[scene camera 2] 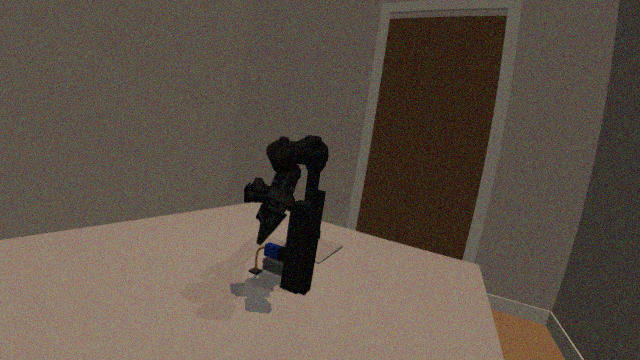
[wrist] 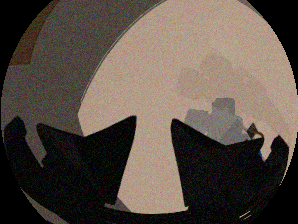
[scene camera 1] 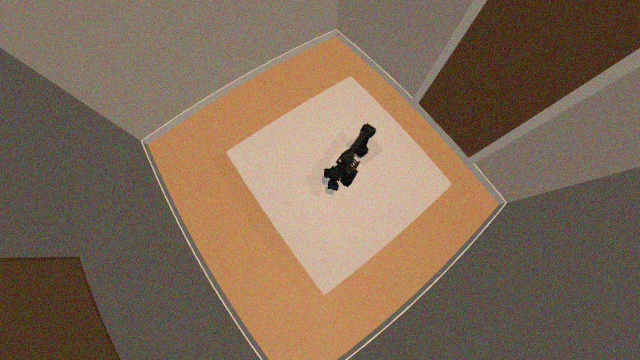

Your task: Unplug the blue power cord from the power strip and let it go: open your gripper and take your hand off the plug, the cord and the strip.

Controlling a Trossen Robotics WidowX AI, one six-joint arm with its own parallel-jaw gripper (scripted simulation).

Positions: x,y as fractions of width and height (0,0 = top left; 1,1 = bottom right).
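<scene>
My gripper (scene camera 2: 0.41,0.68) in sight. Gripper (wrist: 0.52,0.55) in sight too.
</scene>
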